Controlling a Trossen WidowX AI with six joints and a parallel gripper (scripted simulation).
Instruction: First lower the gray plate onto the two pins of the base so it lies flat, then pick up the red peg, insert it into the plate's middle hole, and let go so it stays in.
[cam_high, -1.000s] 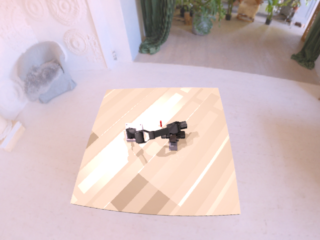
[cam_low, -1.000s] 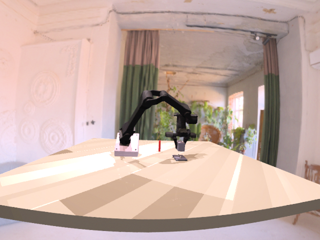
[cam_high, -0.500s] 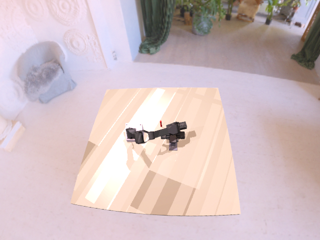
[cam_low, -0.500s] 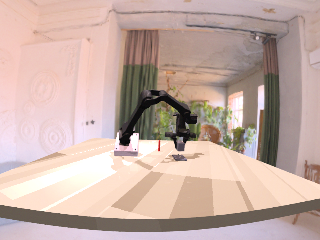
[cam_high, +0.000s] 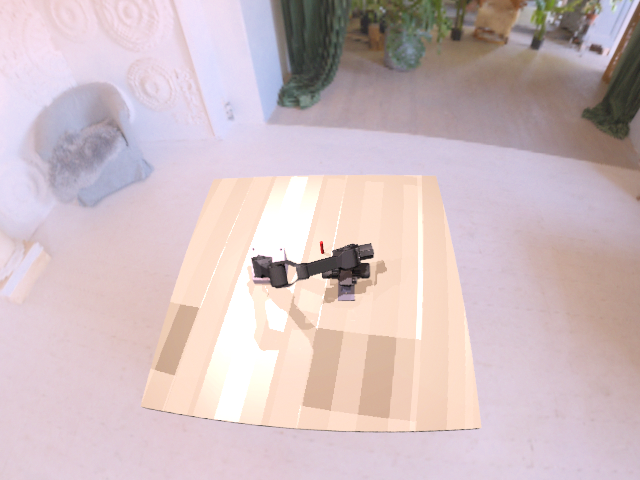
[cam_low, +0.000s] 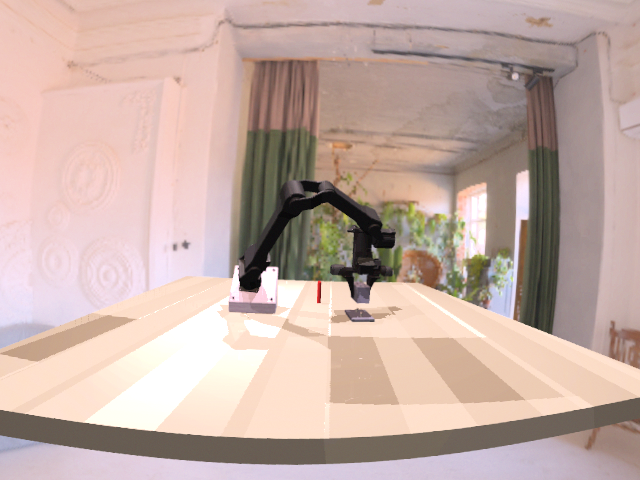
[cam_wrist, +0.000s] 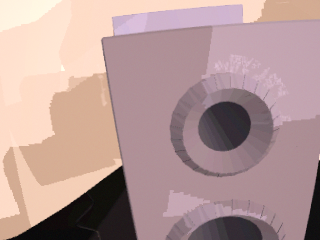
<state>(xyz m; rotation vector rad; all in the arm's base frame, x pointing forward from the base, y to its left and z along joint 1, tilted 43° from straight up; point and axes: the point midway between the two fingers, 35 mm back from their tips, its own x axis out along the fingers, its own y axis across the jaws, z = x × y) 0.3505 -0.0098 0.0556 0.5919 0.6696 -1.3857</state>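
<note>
Right now my gripper tip is 50 mm above the base. Round my gripper tip: gray plate 30 mm above; then red peg 120 mm behind, 180 mm to the left, 20 mm below.
</note>
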